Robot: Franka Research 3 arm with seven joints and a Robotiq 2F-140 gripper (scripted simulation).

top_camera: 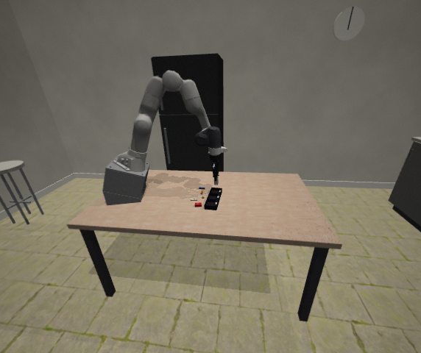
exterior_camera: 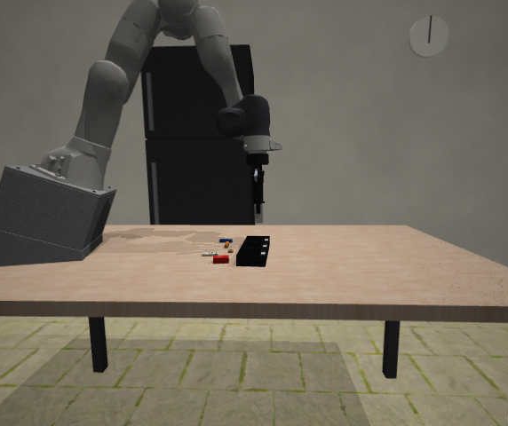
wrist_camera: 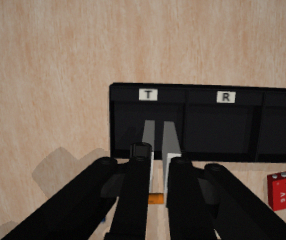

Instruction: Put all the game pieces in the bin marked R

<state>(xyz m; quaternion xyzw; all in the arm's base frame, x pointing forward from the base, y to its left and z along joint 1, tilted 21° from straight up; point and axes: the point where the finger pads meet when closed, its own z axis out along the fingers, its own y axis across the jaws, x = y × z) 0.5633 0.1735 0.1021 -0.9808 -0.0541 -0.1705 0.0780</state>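
The white domino lies 130 mm behind my hand, 120 mm to the right of it and 120 mm below it. The rest, counted from my hand: black bin row (10 mm ahead, 70 mm to the right, 110 mm below); orange piece (120 mm behind, 10 mm to the right, 120 mm below); brass nut (80 mm behind, 70 mm to the right, 120 mm below).
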